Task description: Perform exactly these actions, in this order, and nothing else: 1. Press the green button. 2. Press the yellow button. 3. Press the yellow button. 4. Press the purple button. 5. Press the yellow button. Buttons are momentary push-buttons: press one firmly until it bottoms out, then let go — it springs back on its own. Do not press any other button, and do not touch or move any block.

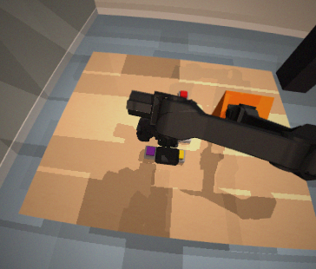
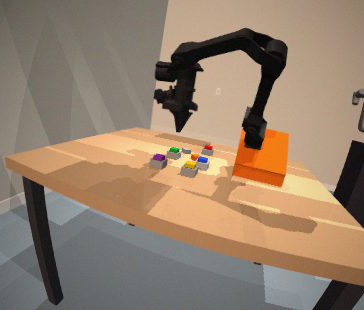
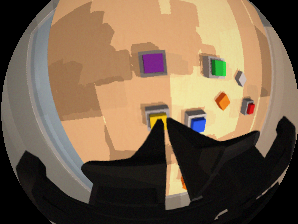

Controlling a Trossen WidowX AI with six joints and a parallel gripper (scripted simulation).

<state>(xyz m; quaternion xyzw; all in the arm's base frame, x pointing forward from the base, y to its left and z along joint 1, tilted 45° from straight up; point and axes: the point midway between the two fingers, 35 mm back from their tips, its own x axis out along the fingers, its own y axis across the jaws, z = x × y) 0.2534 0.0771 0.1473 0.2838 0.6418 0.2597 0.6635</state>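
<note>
My gripper tip is 60 mm past the yellow button and 100 mm above it. From my gripper tip the other things lie so: purple button 60 mm ahead, 100 mm below; then blue button 80 mm behind, 90 mm to the right, 100 mm below; then green button 50 mm ahead, 140 mm to the right, 100 mm below.
</note>
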